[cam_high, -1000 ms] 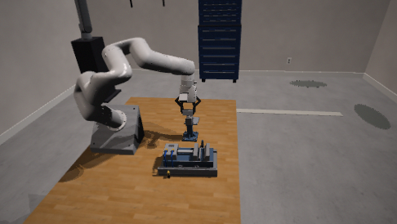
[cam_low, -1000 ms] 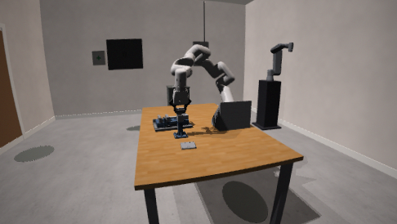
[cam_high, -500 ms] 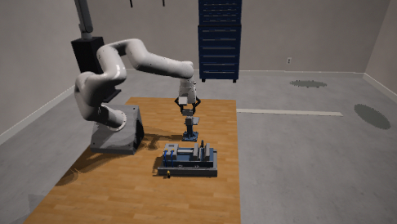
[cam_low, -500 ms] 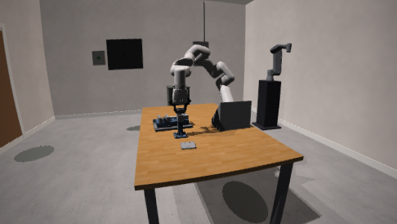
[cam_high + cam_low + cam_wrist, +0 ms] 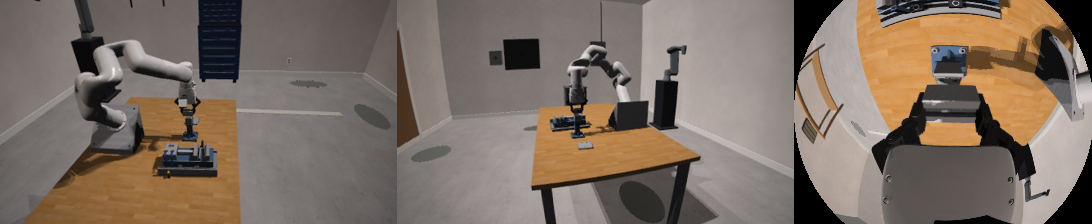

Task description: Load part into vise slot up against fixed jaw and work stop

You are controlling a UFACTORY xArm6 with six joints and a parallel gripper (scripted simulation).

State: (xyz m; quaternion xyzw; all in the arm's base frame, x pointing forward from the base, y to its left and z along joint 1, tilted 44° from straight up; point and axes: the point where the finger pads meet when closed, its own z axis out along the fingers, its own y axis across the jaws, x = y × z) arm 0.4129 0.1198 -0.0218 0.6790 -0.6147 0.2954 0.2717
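Right now my hand is right at the part. Round my hand: air cylinder (230 mm to the right, 120 mm below, 50 mm behind); air cylinder rod (220 mm to the right, 120 mm below, 30 mm ahead).
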